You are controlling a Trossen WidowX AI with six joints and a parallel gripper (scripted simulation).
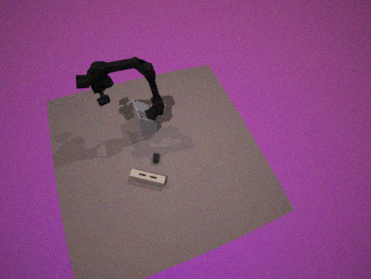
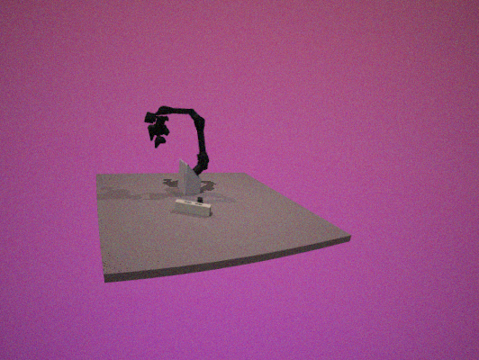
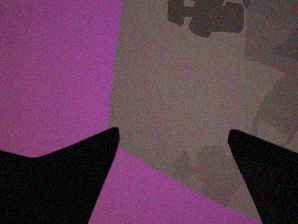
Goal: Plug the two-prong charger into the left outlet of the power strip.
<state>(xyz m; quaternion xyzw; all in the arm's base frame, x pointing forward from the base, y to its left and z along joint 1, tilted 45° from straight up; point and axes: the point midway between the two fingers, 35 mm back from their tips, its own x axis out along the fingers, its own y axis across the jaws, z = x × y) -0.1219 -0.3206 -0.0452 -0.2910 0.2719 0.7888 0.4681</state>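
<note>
My gripper tip is now 390 mm short of the dark charger, 270 mm above it and 210 mm to the right of it.
</note>
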